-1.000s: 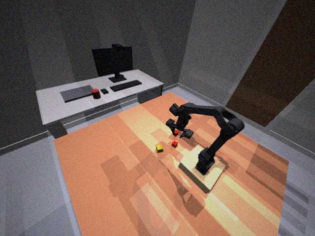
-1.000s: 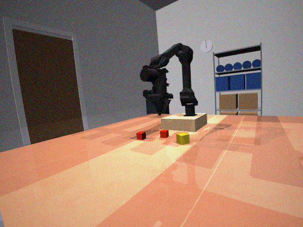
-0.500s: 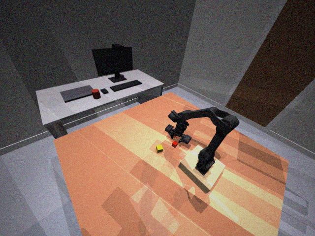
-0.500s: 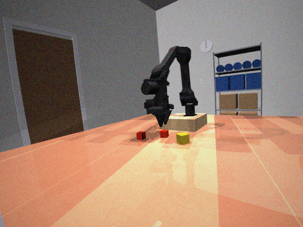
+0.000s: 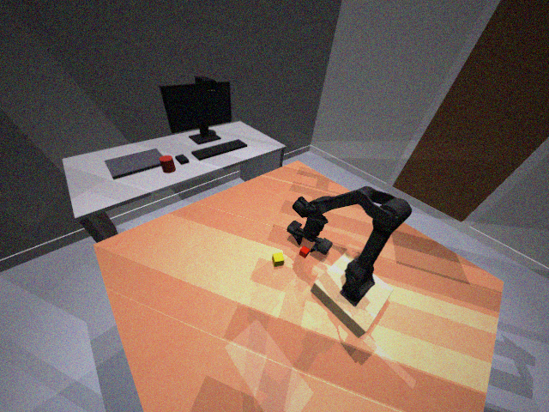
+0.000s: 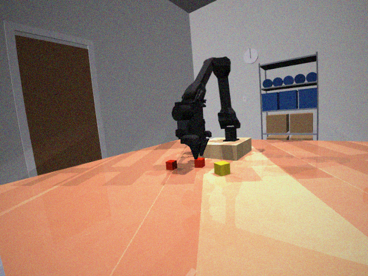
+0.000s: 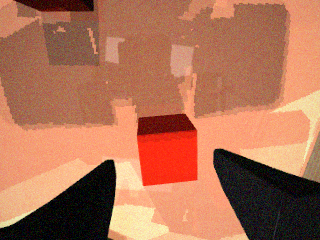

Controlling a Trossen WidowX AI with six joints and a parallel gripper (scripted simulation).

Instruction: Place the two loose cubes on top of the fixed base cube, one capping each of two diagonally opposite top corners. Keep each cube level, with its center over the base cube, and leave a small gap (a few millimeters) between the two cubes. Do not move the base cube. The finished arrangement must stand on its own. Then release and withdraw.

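My gripper tip is 12 cm to the right of the yellow base cube, 4 cm short of it and 2 cm above it.
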